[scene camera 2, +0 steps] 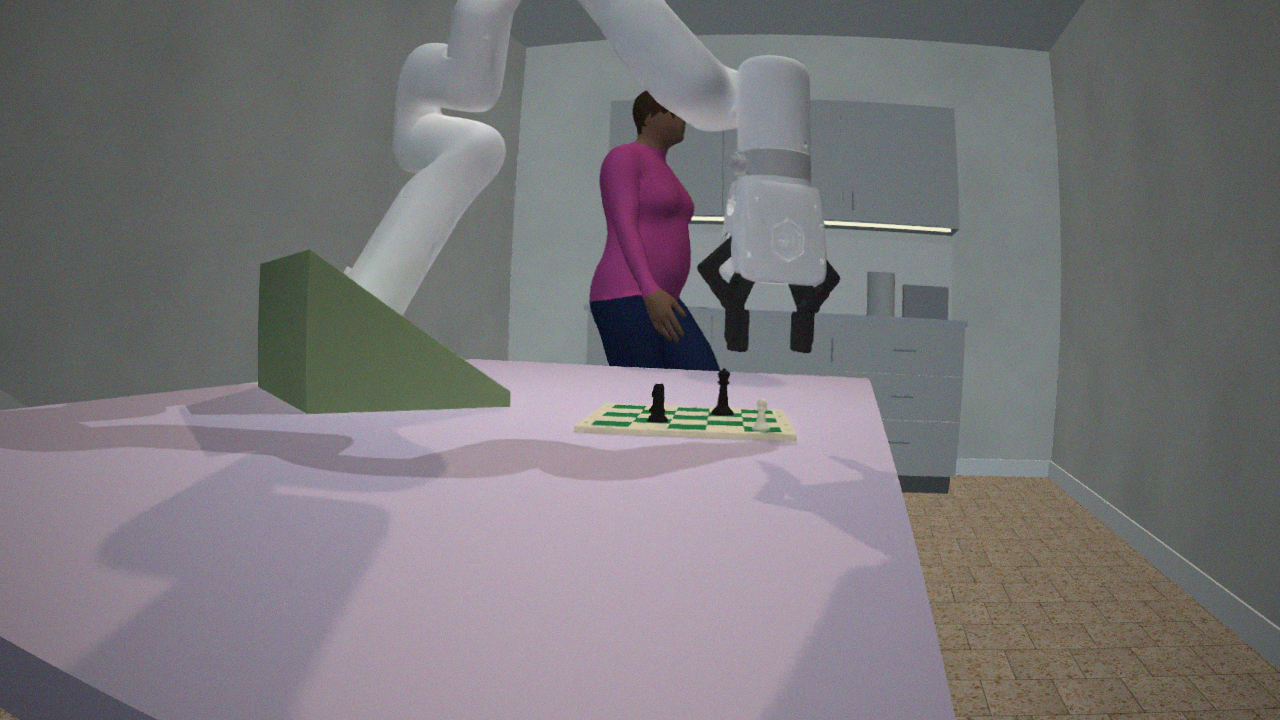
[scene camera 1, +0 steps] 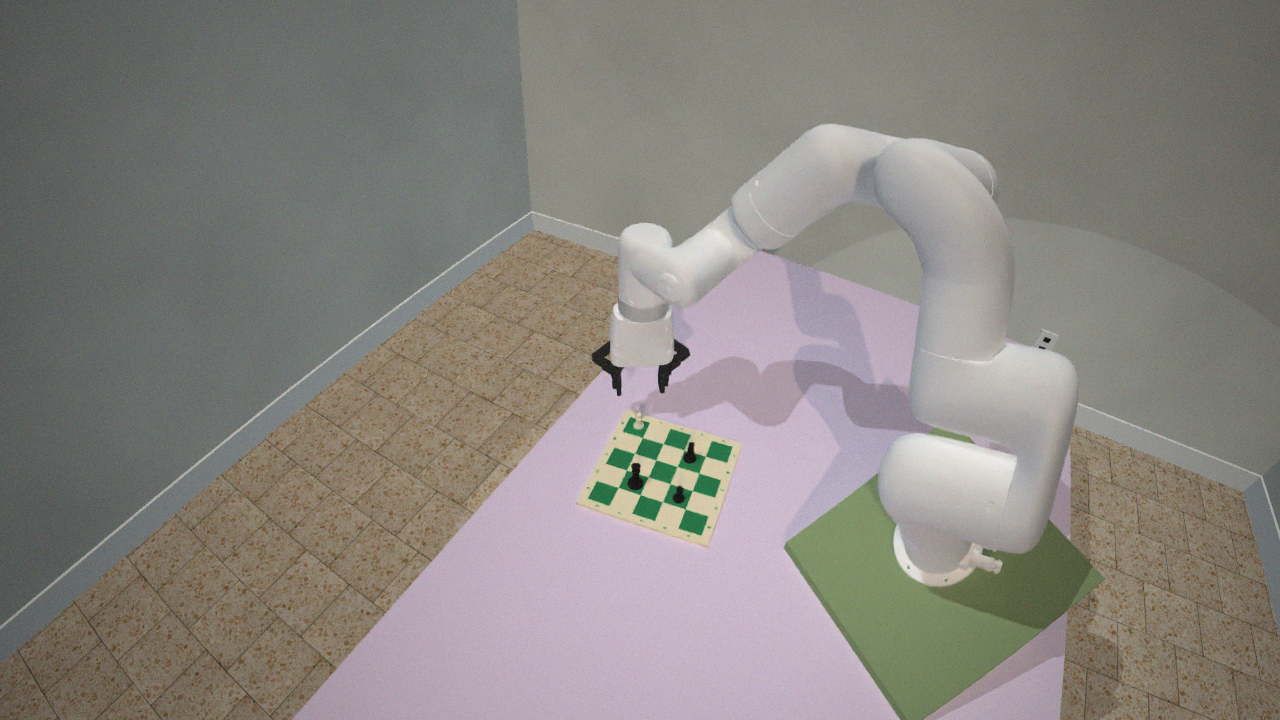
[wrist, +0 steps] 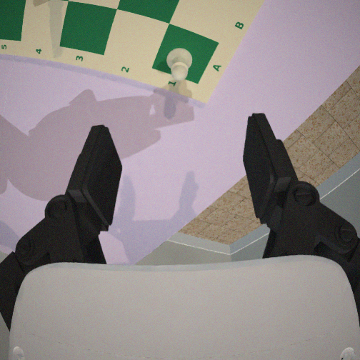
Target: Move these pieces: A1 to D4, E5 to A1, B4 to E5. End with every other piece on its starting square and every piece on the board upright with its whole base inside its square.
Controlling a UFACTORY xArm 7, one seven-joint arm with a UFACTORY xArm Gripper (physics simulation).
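Seen in the pictures: gripper, fingertip midpoint: (scene camera 2: pixel 769 351) (scene camera 1: pixel 639 389); arm's base at its link origin: (scene camera 2: pixel 364 313) (scene camera 1: pixel 937 542).
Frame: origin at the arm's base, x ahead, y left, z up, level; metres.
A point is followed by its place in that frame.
The white pawn (scene camera 1: pixel 638 423) @[x 0.519, y 0.005, z -0.093 m] (scene camera 2: pixel 761 415) @[x 0.522, y -0.002, z -0.089 m] (wrist: pixel 179 64) stands upright on A1, its base within the green square. My gripper (scene camera 1: pixel 640 391) @[x 0.529, y -0.009, z -0.025 m] (scene camera 2: pixel 769 350) @[x 0.529, y -0.009, z -0.025 m] (wrist: pixel 178 139) is open and empty, above the A1 corner and clear of the pawn. The board (scene camera 1: pixel 624 500) @[x 0.444, y 0.143, z -0.104 m] (scene camera 2: pixel 680 434) @[x 0.453, y -0.048, z -0.107 m] (wrist: pixel 135 35) lies flat. A black piece (scene camera 1: pixel 690 454) @[x 0.403, y 0.019, z -0.077 m] (scene camera 2: pixel 657 404) @[x 0.410, y 0.001, z -0.086 m] stands upright on B4. A small black pawn (scene camera 1: pixel 678 494) @[x 0.377, y 0.090, z -0.089 m] stands upright on D4. The black king (scene camera 1: pixel 635 477) @[x 0.448, y 0.110, z -0.080 m] (scene camera 2: pixel 723 394) @[x 0.452, y 0.102, z -0.081 m] stands upright on D2. E5 is bare.
The green wedge (scene camera 1: pixel 895 626) @[x -0.001, y 0.117, z -0.061 m] (scene camera 2: pixel 358 367) @[x 0.096, y -0.116, z -0.059 m] under the arm's base stands on the lilac table (scene camera 1: pixel 537 617) @[x 0.420, y 0.376, z -0.110 m] (scene camera 2: pixel 537 555) @[x 0.524, y -0.459, z -0.110 m]. A table edge runs close to the A1 side of the board. A person in a pink top (scene camera 2: pixel 644 223) stands behind the table in scene camera 2.
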